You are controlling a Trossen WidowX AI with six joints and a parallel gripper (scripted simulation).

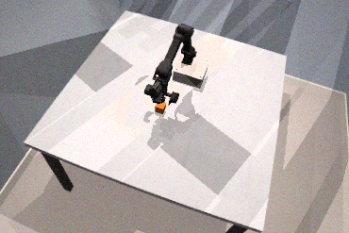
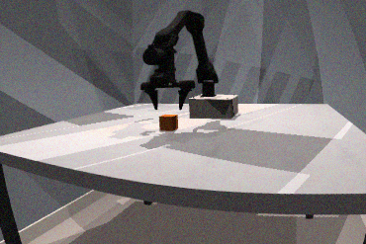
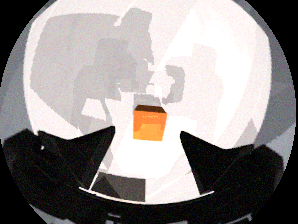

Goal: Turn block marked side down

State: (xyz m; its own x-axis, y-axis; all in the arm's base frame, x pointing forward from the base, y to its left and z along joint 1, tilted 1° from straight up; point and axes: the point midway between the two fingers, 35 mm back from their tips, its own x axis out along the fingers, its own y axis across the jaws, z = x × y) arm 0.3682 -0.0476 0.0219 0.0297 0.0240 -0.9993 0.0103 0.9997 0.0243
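My gripper tip is 2 cm past the orange block and 5 cm above it.
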